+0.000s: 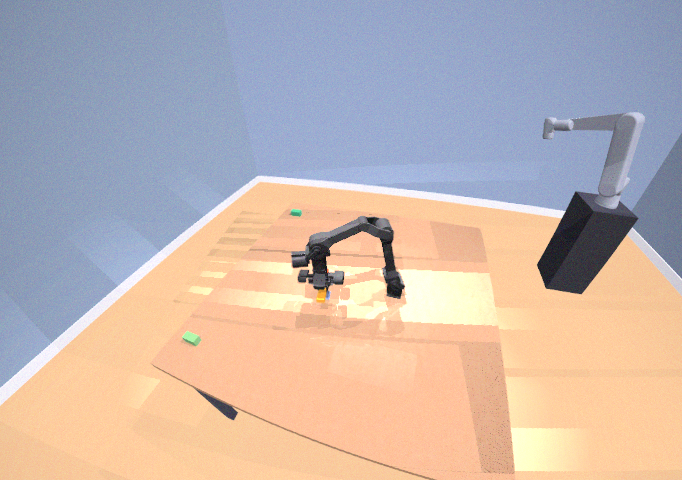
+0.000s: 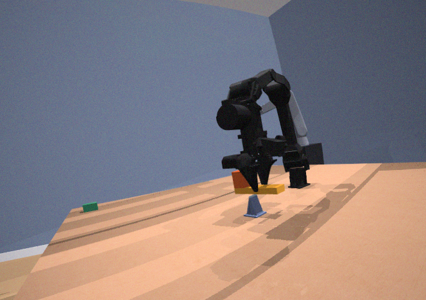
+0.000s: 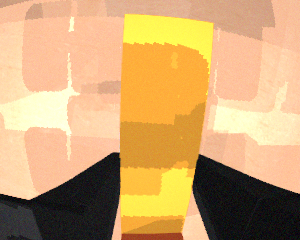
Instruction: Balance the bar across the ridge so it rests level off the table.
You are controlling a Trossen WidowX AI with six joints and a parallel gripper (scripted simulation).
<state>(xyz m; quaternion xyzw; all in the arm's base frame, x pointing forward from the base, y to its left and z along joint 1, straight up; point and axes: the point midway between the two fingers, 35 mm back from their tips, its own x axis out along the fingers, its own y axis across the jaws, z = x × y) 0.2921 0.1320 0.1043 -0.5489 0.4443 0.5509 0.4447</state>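
Right now the bar is 10 mm ahead of my gripper tip, 30 mm to the right of it and 20 mm above it.
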